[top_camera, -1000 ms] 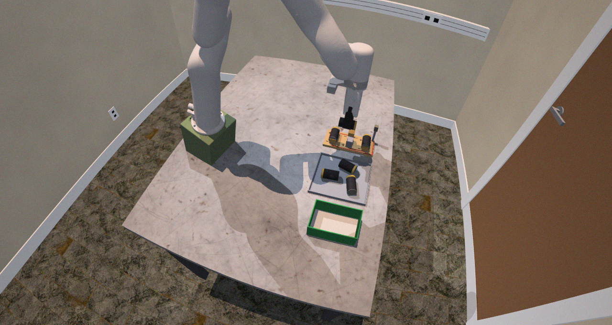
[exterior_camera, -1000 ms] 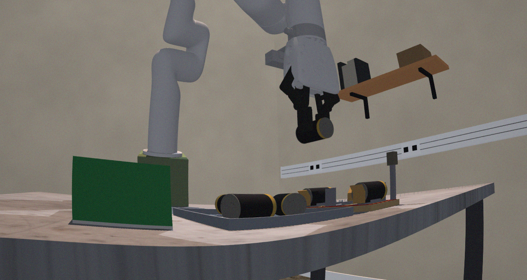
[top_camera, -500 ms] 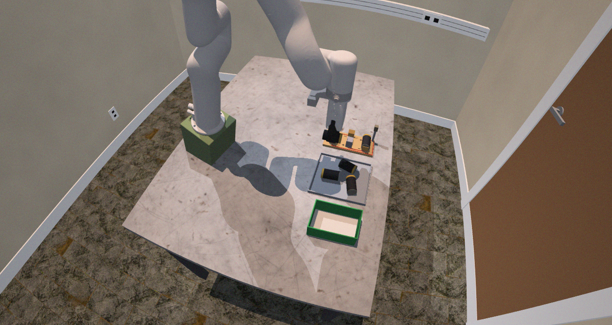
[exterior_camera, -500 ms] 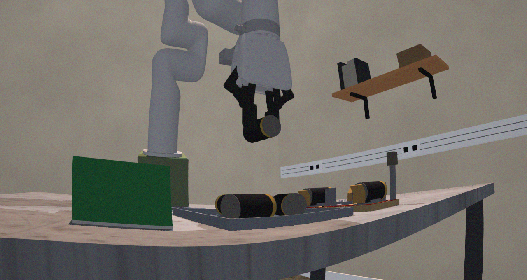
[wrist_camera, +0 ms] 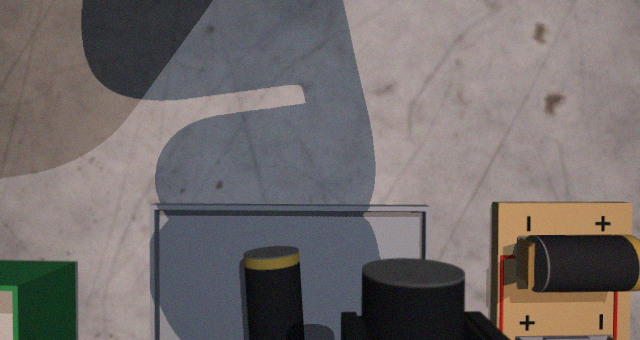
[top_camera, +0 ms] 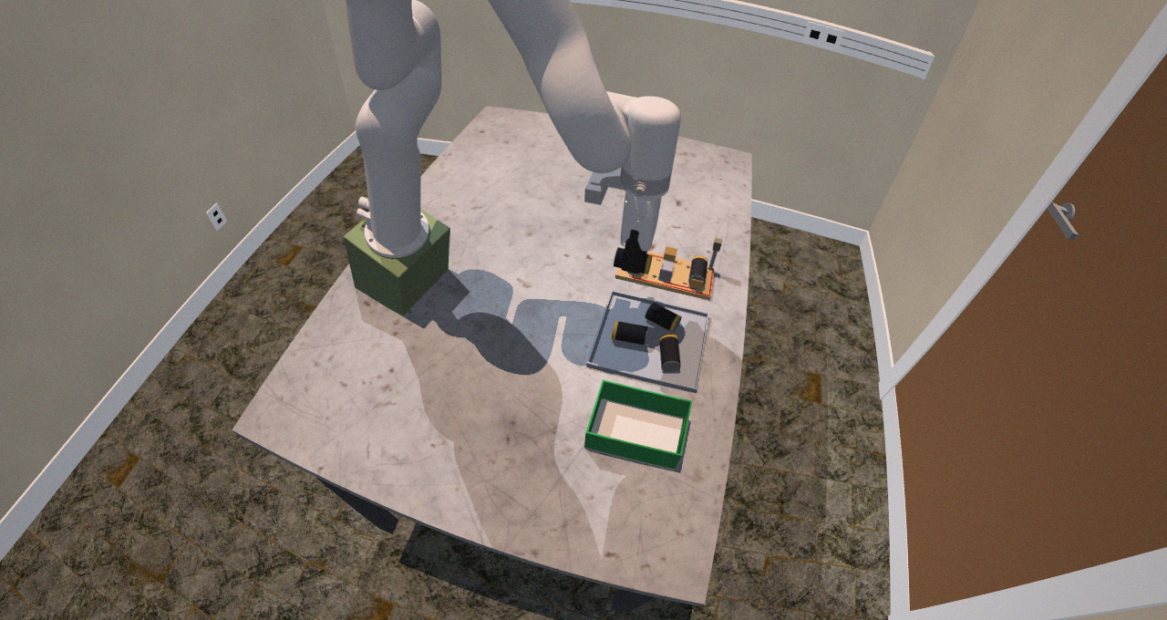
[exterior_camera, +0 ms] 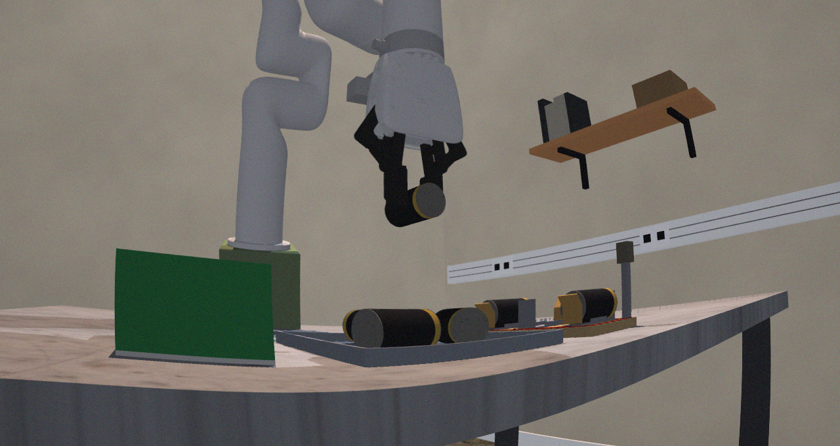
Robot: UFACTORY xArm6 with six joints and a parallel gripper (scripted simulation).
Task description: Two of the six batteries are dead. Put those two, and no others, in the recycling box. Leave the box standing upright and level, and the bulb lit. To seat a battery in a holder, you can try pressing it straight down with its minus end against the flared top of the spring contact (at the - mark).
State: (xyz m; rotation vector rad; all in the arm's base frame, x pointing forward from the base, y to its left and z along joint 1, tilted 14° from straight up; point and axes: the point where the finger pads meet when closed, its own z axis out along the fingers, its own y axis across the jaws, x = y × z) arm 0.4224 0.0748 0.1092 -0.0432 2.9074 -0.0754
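Now: hand 150 mm above the grey tray, 60 mm short of it and 50 mm to the left of it. From my hand the other things lie so: green recycling box 240 mm to the right, 140 mm below, 80 mm ahead.
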